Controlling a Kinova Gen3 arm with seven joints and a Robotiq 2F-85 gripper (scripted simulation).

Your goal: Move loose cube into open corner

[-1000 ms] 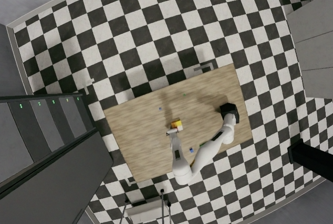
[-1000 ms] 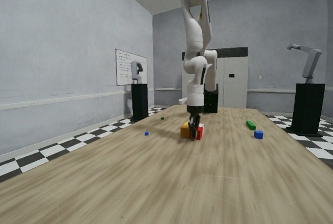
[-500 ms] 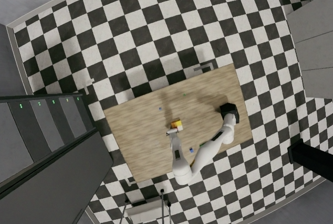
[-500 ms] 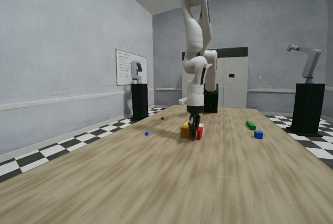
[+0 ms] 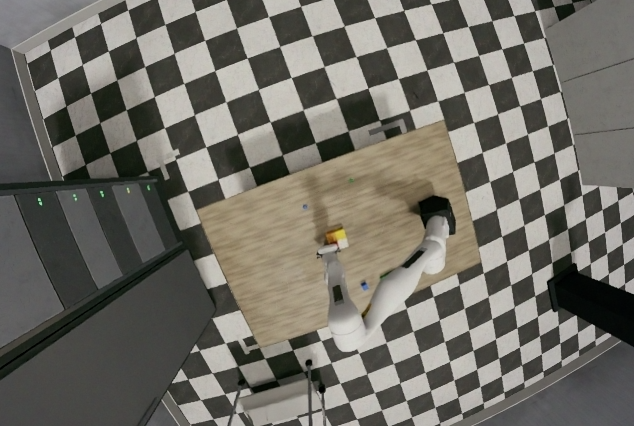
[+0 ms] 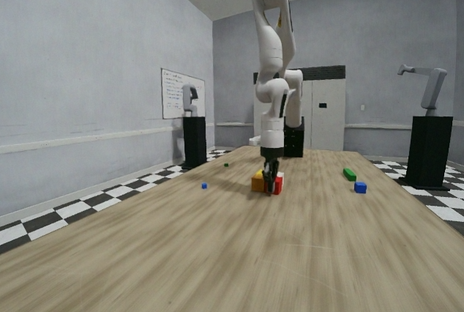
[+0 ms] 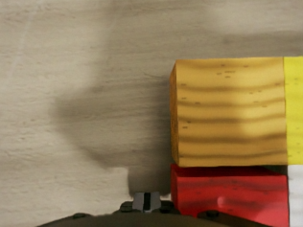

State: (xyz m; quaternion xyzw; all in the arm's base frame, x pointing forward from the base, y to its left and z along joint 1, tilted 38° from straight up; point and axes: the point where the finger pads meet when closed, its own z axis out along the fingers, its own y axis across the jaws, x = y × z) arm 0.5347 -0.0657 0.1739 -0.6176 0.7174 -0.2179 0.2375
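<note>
My gripper is now 40 mm past the red cube, 10 mm to the right of it and 10 mm above it. From my hand the other things lie so: green block 320 mm to the left, 250 mm behind, 20 mm below.
</note>
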